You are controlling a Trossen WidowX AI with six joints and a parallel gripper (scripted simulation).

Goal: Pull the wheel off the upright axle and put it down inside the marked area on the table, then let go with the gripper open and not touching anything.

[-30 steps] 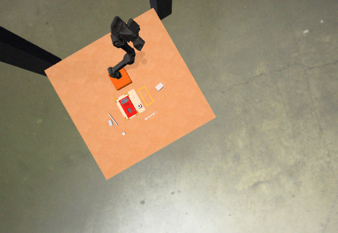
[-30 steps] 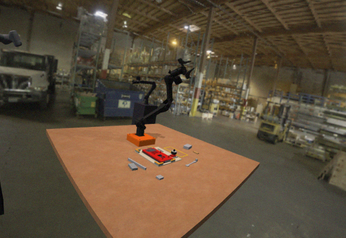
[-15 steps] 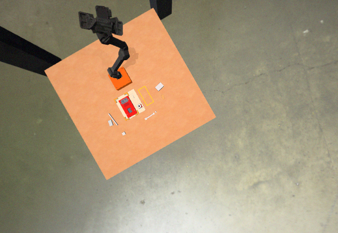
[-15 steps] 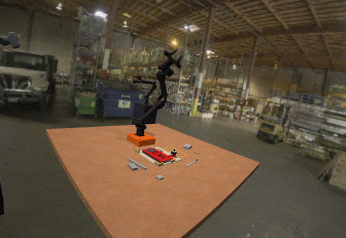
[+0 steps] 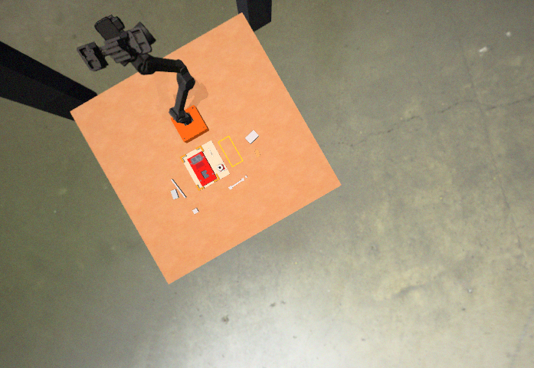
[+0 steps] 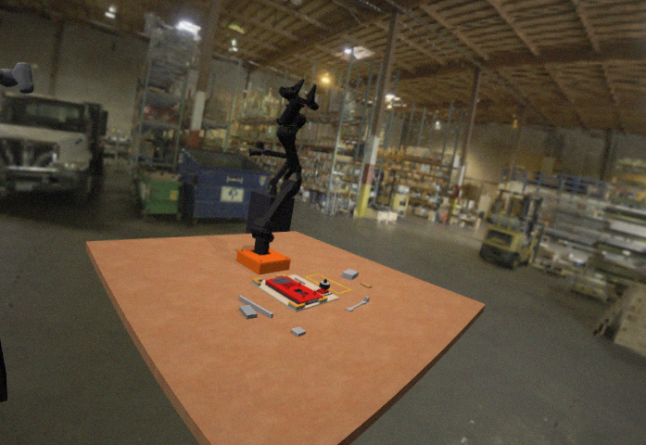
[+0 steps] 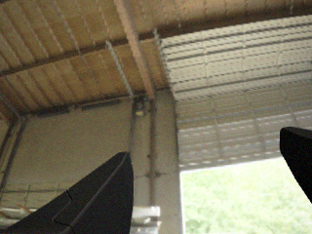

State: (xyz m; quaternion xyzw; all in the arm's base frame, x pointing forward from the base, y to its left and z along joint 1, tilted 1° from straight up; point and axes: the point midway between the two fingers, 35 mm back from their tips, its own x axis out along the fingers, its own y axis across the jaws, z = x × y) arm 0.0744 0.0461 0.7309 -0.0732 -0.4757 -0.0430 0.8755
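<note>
The wheel is 77 cm below my gripper tip, 28 cm ahead of it and 2 cm to the right of it.
</note>
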